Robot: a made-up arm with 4 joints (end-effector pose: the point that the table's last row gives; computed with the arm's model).
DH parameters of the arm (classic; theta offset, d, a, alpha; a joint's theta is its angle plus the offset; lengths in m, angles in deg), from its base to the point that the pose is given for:
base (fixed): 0 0.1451 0 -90
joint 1: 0 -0.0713 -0.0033 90
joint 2: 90 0.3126 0.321 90
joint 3: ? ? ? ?
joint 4: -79.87 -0.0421 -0.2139 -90
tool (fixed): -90 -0.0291 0 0
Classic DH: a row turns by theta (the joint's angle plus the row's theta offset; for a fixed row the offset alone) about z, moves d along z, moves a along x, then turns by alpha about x.
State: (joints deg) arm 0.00 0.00 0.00 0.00
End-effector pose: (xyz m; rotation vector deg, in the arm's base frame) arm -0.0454 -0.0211 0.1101 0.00 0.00 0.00
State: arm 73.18 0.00 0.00 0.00
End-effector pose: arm -0.0466 -0.0211 0.1784 0.00 73.18 0.00
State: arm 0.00 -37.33 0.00 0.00
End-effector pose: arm -0.0063 -0.0059 0.1101 0.00 0.00 -37.33
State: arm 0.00 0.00 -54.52 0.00
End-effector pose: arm -0.0454 -0.1905 0.4765 -54.52 0.00 0.00
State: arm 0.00 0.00 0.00 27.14
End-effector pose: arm -0.0454 0.0157 0.0158 27.14 0.00 0.00
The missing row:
joint 3: 79.87 0 -0.3235 0
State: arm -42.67 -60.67 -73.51 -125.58
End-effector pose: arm -0.0410 0.0688 0.4259 -143.84 90.15 -40.47
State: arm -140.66 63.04 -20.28 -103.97
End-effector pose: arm 0.0484 0.0061 -0.1878 73.55 80.70 95.36
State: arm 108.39 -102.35 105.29 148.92
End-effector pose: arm 0.3177 -0.1742 -0.6598 103.36 -102.83 -20.03
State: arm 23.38 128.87 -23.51 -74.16
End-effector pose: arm 0.0229 -0.1929 0.4175 -28.46 -87.41 93.14
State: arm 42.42 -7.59 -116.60 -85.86
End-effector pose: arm 0.2975 0.2024 0.4845 145.02 1.56 -58.49
